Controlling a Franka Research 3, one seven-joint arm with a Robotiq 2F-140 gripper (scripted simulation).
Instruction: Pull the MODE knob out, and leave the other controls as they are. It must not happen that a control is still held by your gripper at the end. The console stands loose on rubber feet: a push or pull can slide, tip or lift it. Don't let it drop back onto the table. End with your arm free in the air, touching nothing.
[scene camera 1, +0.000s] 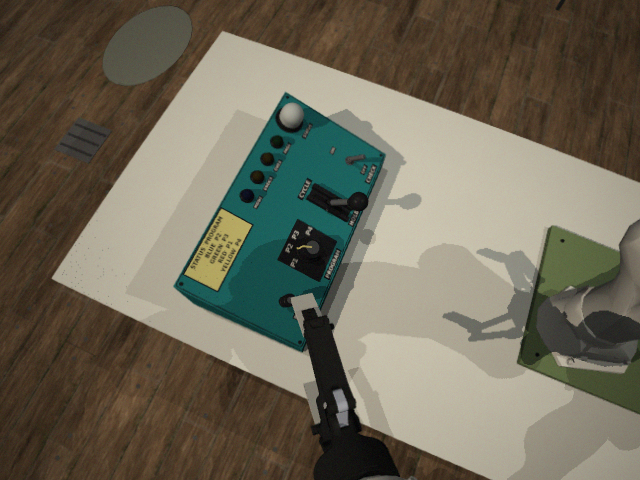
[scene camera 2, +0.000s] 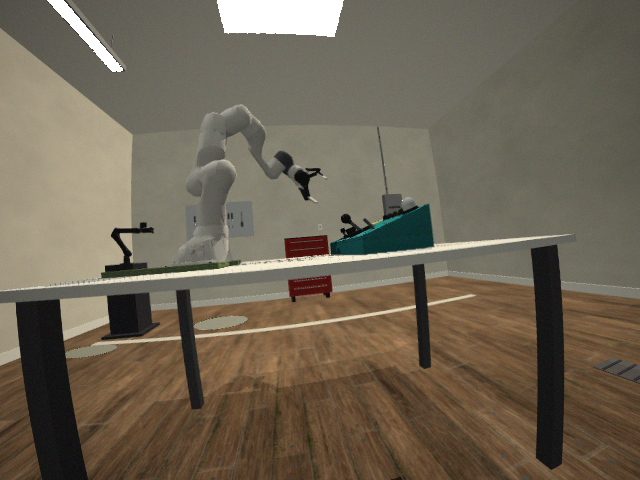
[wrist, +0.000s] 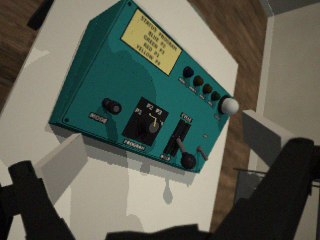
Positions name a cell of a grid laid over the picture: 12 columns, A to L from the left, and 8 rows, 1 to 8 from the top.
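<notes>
My gripper (scene camera 1: F6) is in sight, and the wrist view gives me the gripper too (wrist: G5). A teal console (scene camera 2: H4) is there for me to see as well.
</notes>
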